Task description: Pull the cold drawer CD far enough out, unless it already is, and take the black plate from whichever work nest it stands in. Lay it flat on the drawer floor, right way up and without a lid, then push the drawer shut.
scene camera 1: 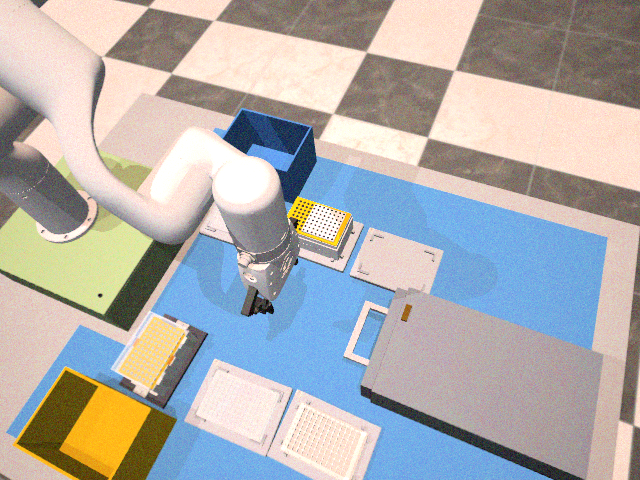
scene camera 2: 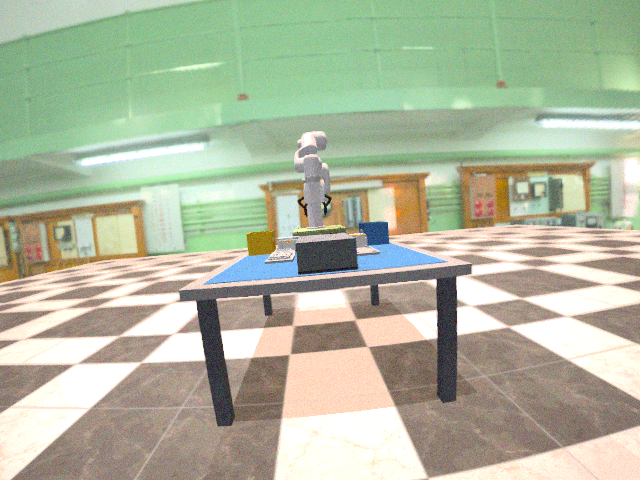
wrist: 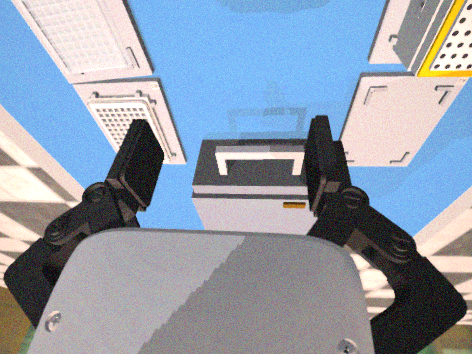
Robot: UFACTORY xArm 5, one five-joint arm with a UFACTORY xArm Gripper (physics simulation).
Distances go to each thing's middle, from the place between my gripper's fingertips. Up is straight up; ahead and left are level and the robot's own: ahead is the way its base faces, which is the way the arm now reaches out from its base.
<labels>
I see my gripper 200 mm to the right of the yellow-topped tip rack (scene camera 1: 324, 230) and 140 mm above it.
</labels>
